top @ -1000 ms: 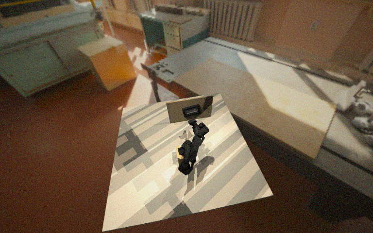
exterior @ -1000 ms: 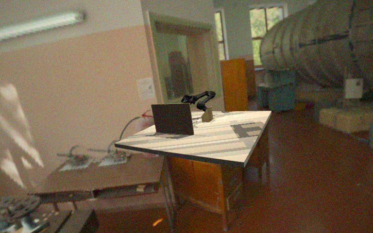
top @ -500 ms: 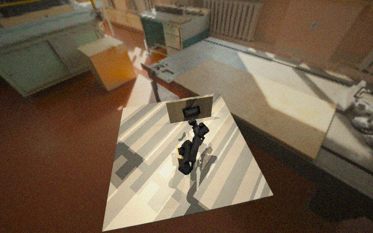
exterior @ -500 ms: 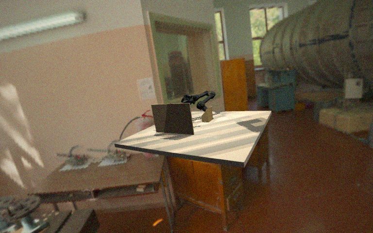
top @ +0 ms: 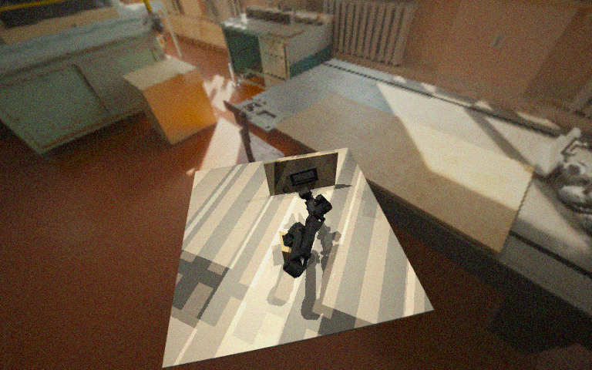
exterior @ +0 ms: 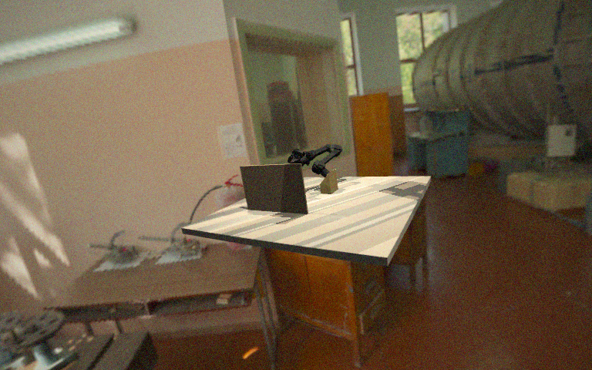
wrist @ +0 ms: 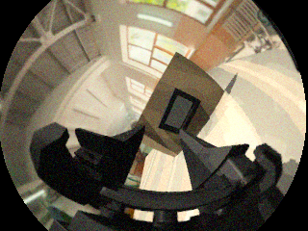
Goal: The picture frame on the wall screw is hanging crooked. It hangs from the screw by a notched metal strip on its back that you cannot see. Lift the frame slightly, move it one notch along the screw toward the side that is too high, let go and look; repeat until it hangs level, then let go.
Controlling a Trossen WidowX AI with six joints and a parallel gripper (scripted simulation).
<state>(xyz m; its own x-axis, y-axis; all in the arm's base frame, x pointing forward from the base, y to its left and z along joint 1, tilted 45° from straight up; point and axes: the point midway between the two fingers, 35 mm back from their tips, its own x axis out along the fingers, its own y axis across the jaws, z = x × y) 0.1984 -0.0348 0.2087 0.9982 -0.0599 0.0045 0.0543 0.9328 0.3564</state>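
Now: gripper tip 200 mm short of the black picture frame, 90 mm above it and 20 mm to the left of it. From my gripper tip the other things lie so: tan wall board 220 mm ahead, 100 mm below, 20 mm to the right.
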